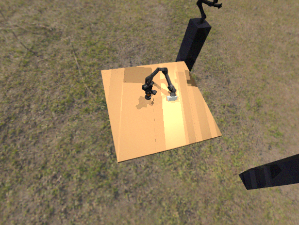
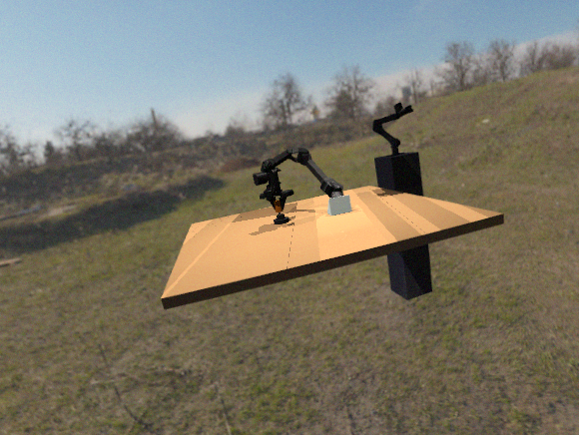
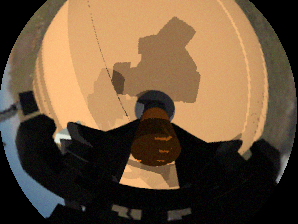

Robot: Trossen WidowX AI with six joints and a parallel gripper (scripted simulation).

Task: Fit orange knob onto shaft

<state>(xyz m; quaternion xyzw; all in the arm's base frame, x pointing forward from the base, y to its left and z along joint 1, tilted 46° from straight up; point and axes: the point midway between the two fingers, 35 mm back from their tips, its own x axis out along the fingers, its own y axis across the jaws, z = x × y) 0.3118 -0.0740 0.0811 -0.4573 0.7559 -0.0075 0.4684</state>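
Right now the orange knob is 30 mm above my gripper tip. Round my gripper tip: round dark pedestal 40 mm below.
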